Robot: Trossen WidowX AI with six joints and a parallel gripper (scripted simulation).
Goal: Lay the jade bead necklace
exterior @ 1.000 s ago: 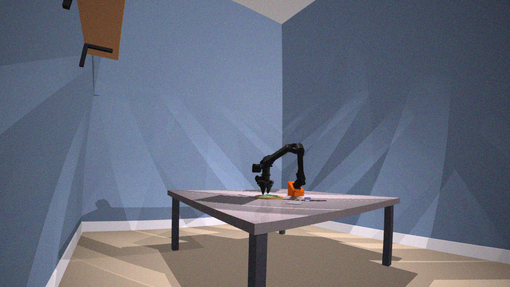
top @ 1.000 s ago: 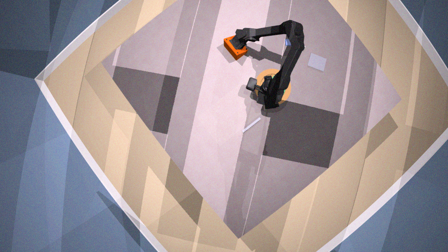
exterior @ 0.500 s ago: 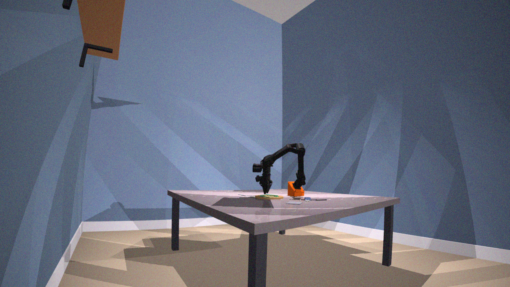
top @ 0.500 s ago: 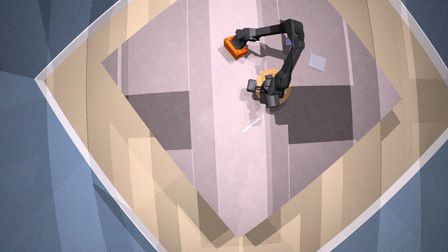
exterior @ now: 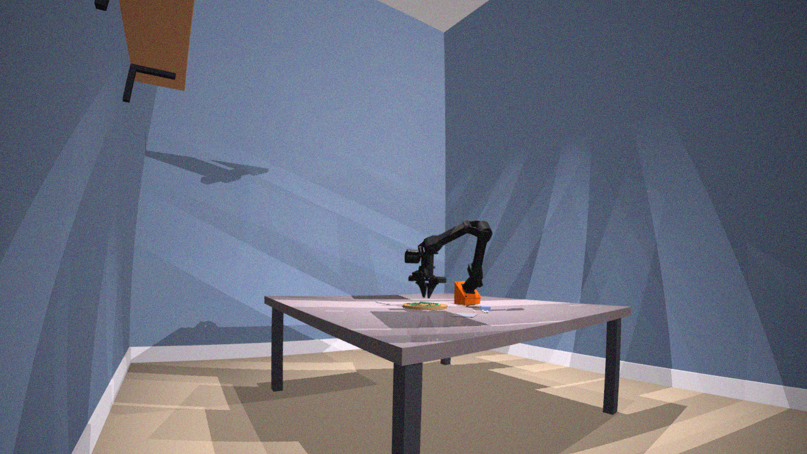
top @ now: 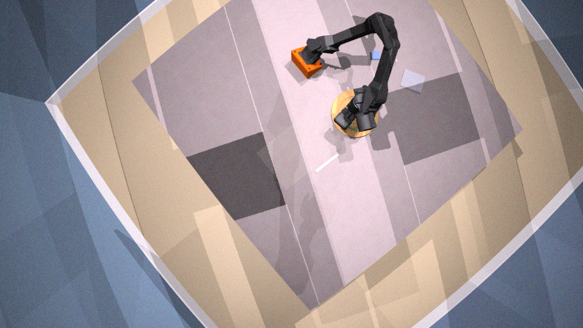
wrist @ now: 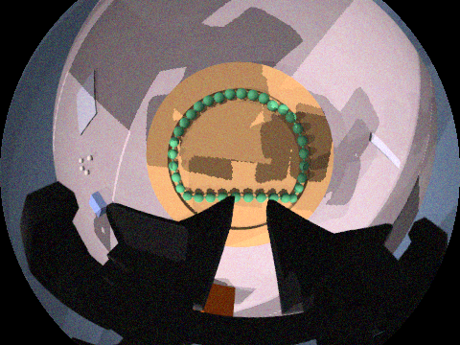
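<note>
The round tan bead board is 30 mm below my gripper tip, 20 mm to the left of it and 20 mm ahead of it. Also, from my gripper tip: white strip 200 mm to the right, 120 mm ahead, 40 mm below; pale square sheet 320 mm to the left, 40 mm below, 40 mm ahead; blue cube 240 mm to the left, 140 mm behind, 30 mm below.
</note>
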